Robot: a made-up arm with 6 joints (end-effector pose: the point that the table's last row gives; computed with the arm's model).
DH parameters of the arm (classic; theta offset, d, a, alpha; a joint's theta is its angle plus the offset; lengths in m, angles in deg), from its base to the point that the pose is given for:
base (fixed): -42.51 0 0.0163 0
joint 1: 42.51 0.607 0 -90
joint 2: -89.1 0 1.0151 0
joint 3: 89.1 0.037 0.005 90
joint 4: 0 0.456 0.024 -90
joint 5: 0 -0.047 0.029 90
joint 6: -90 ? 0.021 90
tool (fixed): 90 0.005 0 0
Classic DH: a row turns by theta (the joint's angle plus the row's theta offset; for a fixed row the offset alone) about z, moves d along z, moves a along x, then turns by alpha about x.
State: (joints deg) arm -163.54 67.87 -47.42 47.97 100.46 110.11
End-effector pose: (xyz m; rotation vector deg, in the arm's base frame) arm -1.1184 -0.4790 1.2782 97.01 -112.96 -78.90
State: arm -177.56 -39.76 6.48 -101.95 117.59 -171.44
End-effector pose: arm 0.8823 0.1243 1.6701 -112.41 -105.36 75.94
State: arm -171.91 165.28 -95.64 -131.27 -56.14 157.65
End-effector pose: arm -0.7571 -0.2367 -0.2110 34.58 -19.65 -130.85
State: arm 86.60 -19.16 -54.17 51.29 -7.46 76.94
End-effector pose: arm -0.0826 -0.8878 1.8250 -51.08 31.87 -85.74
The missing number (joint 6, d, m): 0.151
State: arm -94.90 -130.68 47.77 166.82 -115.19 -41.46
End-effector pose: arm 0.1792 1.1416 0.1390 56.50 -110.04 17.51
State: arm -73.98 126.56 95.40 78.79 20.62 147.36
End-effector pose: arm 0.2565 -0.3285 -0.4031 -5.63 49.92 64.66
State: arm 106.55 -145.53 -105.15 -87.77 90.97 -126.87
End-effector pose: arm 0.1929 -0.1324 -0.3482 122.70 17.08 6.67
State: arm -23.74 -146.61 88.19 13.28 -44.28 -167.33
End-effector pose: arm -0.9910 0.4283 0.0335 -12.15 36.26 159.08
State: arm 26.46 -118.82 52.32 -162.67 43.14 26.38
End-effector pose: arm -1.3193 -0.6103 0.2012 40.08 -45.80 -138.05
